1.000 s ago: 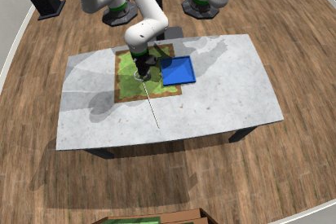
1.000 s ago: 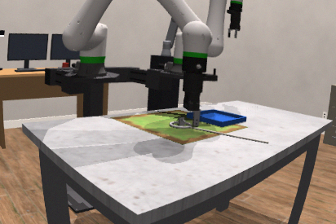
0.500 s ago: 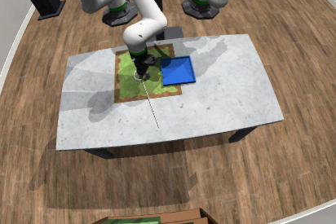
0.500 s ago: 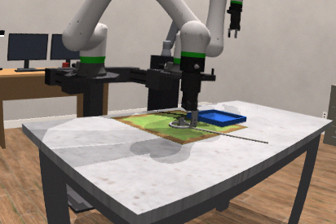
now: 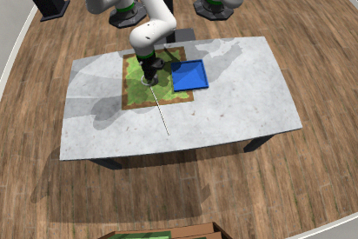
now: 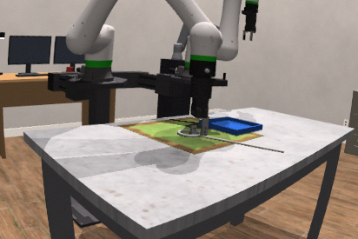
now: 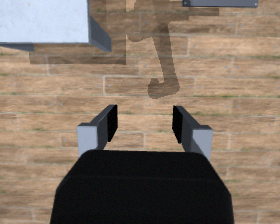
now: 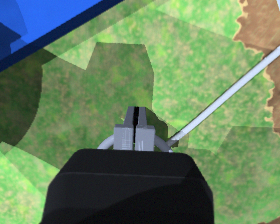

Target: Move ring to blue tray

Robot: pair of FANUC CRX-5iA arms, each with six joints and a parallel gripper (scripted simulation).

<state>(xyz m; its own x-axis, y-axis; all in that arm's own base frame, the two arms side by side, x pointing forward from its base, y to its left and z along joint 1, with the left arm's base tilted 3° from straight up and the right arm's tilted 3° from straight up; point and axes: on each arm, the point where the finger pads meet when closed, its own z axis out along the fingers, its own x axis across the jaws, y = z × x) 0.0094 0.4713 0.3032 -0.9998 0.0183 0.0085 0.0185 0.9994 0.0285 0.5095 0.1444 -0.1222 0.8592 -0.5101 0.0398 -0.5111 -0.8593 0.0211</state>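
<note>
My right hand is 2 cm past the grey stake, 4 cm to the left of it and 1 cm above it. From my right hand the other things lie so: blue tray (3 cm behind, 19 cm to the left, 1 cm below); grey ring (2 cm behind, 5 cm to the right, 2 cm below).
</note>
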